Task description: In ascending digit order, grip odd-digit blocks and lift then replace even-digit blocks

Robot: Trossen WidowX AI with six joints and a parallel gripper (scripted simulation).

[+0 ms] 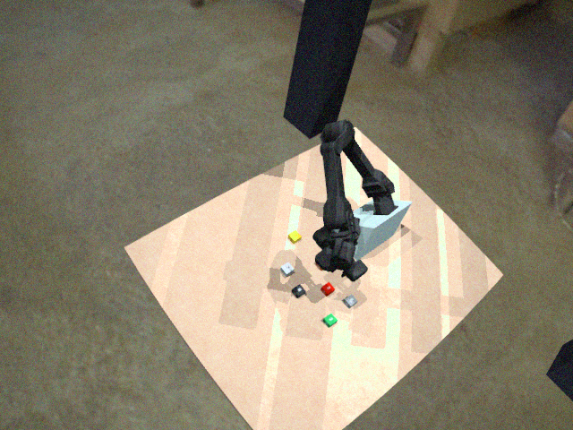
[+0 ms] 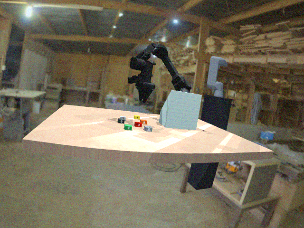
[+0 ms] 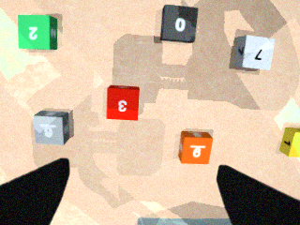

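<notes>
Right now the black block is 90 mm ahead of my gripper tip, 40 mm to the right of it and 120 mm below it. Round my gripper tip: red block: 10 mm ahead, 20 mm to the left, 120 mm below; then grey block: 20 mm behind, 100 mm to the left, 120 mm below; then orange block: 40 mm behind, 60 mm to the right, 120 mm below.
</notes>
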